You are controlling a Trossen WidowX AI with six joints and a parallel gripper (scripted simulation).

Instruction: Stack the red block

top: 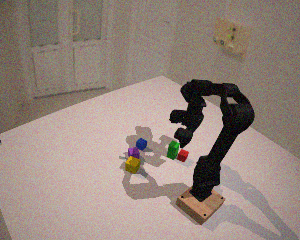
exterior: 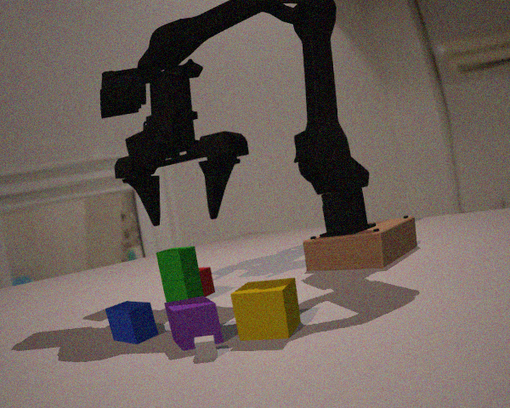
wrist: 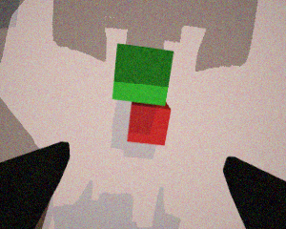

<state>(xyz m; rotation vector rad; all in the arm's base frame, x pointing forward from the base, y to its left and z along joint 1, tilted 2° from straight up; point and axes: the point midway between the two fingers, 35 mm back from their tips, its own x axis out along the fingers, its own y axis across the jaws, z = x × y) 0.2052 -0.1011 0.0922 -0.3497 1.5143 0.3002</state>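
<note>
Now: gripper tip 80 mm above the red block. From my gripper tip the other things lie so: blue cube 150 mm ahead, 100 mm to the left, 80 mm below; then small dark object 720 mm to the left, 530 mm ahead, 90 mm below; then yellow cube 210 mm to the left, 80 mm below, 70 mm ahead.
</note>
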